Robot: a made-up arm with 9 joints. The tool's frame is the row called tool.
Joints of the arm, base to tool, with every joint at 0 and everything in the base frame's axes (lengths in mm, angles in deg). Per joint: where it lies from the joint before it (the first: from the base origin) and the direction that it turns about. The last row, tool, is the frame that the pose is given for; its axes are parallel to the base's.
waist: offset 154 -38 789 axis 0.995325 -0.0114 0.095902
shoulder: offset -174 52 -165 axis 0.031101 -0.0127 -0.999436
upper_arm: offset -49 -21 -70 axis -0.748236 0.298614 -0.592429
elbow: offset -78 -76 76 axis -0.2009 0.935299 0.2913
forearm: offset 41 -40 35 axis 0 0 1
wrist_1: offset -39 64 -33 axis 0 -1 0
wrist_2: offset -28 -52 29 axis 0.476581 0.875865 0.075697
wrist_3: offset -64 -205 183 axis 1 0 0
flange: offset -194 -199 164 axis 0.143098 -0.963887 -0.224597
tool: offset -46 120 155
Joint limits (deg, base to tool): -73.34..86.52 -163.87..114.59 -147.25..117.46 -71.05..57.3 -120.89..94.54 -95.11..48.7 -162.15..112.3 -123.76..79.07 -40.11..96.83
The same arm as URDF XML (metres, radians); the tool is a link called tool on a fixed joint. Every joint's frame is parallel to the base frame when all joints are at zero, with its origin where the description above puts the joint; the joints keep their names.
<robot name="arm">
<joint name="waist" type="revolute"><parent link="base"/><child link="link1"/><origin xyz="0.154 -0.038 0.789" rpy="0 0 0"/><axis xyz="0.995325 -0.0114 0.095902"/><limit lower="-1.28" upper="1.5101"/></joint>
<joint name="shoulder" type="revolute"><parent link="link1"/><child link="link2"/><origin xyz="-0.174 0.052 -0.165" rpy="0 0 0"/><axis xyz="0.031101 -0.0127 -0.999436"/><limit lower="-2.8601" upper="2"/></joint>
<joint name="upper_arm" type="revolute"><parent link="link2"/><child link="link3"/><origin xyz="-0.049 -0.021 -0.07" rpy="0 0 0"/><axis xyz="-0.748236 0.298614 -0.592429"/><limit lower="-2.57" upper="2.0501"/></joint>
<joint name="elbow" type="revolute"><parent link="link3"/><child link="link4"/><origin xyz="-0.078 -0.076 0.076" rpy="0 0 0"/><axis xyz="-0.2009 0.935299 0.2913"/><limit lower="-1.2401" upper="1.0001"/></joint>
<joint name="forearm" type="revolute"><parent link="link4"/><child link="link5"/><origin xyz="0.041 -0.04 0.035" rpy="0 0 0"/><axis xyz="0 0 1"/><limit lower="-2.1099" upper="1.65"/></joint>
<joint name="wrist_1" type="revolute"><parent link="link5"/><child link="link6"/><origin xyz="-0.039 0.064 -0.033" rpy="0 0 0"/><axis xyz="0 -1 0"/><limit lower="-1.66" upper="0.85"/></joint>
<joint name="wrist_2" type="revolute"><parent link="link6"/><child link="link7"/><origin xyz="-0.028 -0.052 0.029" rpy="0 0 0"/><axis xyz="0.476581 0.875865 0.075697"/><limit lower="-2.8301" upper="1.96"/></joint>
<joint name="wrist_3" type="revolute"><parent link="link7"/><child link="link8"/><origin xyz="-0.064 -0.205 0.183" rpy="0 0 0"/><axis xyz="1 0 0"/><limit lower="-2.16" upper="1.38"/></joint>
<joint name="flange" type="revolute"><parent link="link8"/><child link="link9"/><origin xyz="-0.194 -0.199 0.164" rpy="0 0 0"/><axis xyz="0.143098 -0.963887 -0.224597"/><limit lower="-0.7001" upper="1.69"/></joint>
<joint name="tool_joint" type="fixed"><parent link="link9"/><child link="tool"/><origin xyz="-0.046 0.12 0.155" rpy="0 0 0"/></joint>
<link name="base"/>
<link name="link1"/>
<link name="link2"/>
<link name="link3"/>
<link name="link4"/>
<link name="link5"/>
<link name="link6"/>
<link name="link7"/>
<link name="link8"/>
<link name="link9"/>
<link name="tool"/>
</robot>

